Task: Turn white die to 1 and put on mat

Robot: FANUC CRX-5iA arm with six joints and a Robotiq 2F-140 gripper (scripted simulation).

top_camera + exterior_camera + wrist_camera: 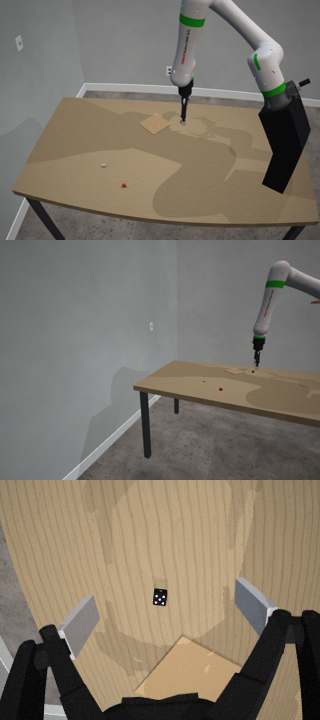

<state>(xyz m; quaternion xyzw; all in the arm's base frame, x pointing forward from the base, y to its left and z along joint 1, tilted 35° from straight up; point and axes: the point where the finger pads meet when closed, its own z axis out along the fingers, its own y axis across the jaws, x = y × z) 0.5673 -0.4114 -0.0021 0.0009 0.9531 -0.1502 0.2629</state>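
My gripper is now 50 mm above the black die, 10 mm to the left of it and 10 mm short of it. Round my hand: tan mat: 180 mm ahead, 60 mm below, 10 mm to the left; then white die: 440 mm ahead, 360 mm to the left, 50 mm below; then red die: 490 mm to the left, 310 mm ahead, 50 mm below.
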